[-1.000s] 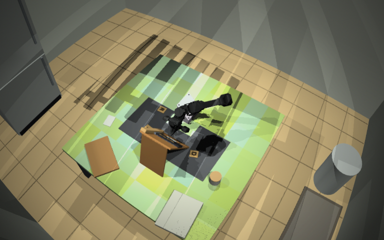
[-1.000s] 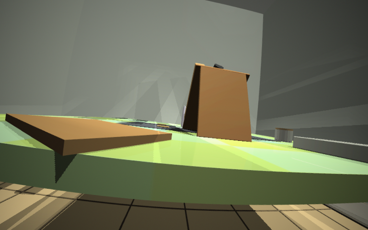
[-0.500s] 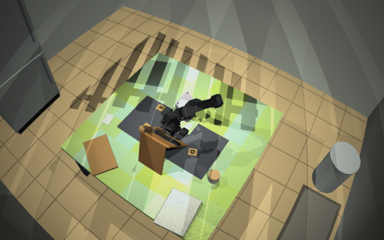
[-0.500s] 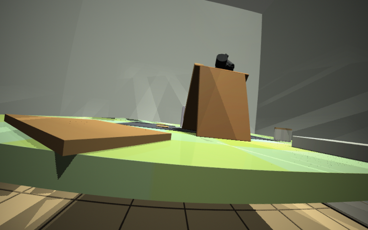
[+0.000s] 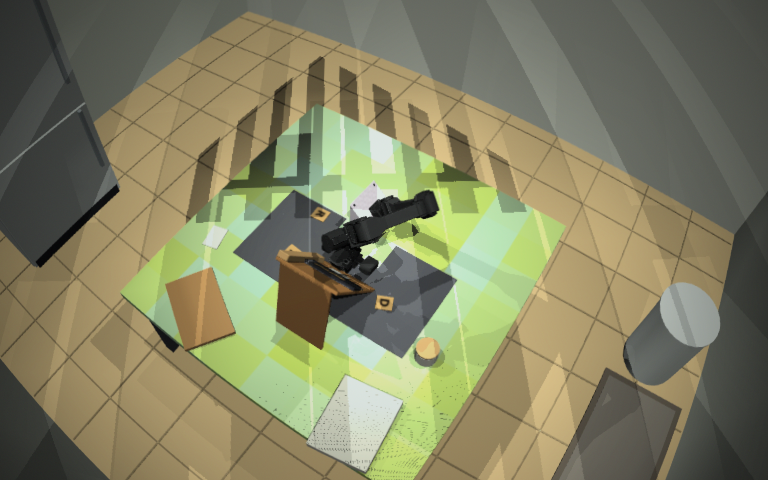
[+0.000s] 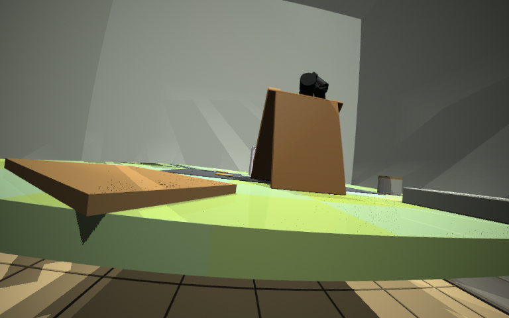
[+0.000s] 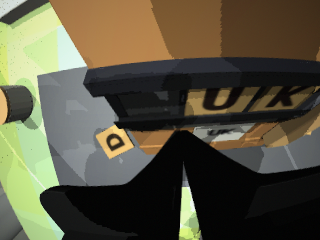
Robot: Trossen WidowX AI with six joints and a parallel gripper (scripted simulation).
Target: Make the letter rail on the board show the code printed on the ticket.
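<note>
Now: gripper tip 100 mm above the white ticket, 70 mm to the left of it and 30 mm past it. The rest, counted from my gripper tip: dark mat (180 mm below, 130 mm behind, 110 mm to the right); flat wooden slab (400 mm to the right, 380 mm ahead, 170 mm below); card (590 mm to the right, 180 mm below, 110 mm ahead).
</note>
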